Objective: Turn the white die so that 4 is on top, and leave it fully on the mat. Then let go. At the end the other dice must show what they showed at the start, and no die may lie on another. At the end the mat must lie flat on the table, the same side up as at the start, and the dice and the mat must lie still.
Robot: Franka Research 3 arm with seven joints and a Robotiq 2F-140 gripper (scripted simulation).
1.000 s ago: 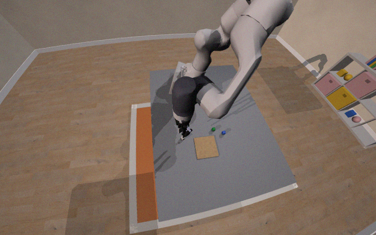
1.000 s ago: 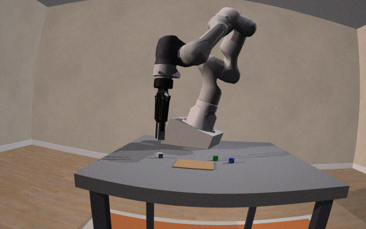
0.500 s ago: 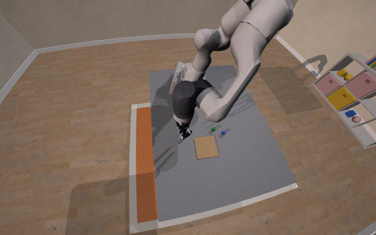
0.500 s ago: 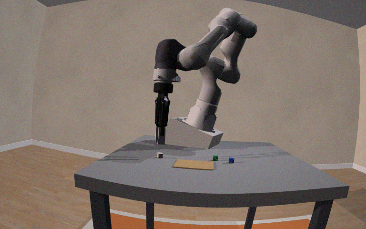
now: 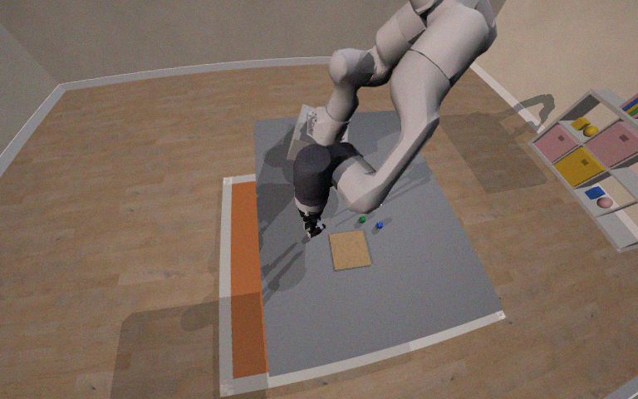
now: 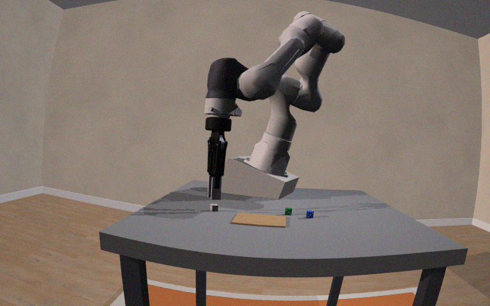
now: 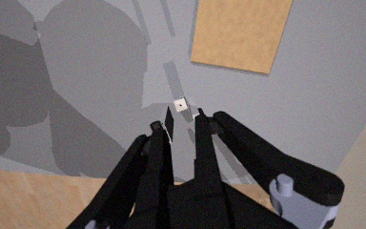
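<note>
The white die lies 60 mm below my hand. The rest, counted from my hand: green die (30 mm behind, 220 mm to the left, 60 mm below); then blue die (10 mm ahead, 290 mm to the left, 60 mm below); then tan mat (80 mm ahead, 140 mm to the left, 70 mm below).
</note>
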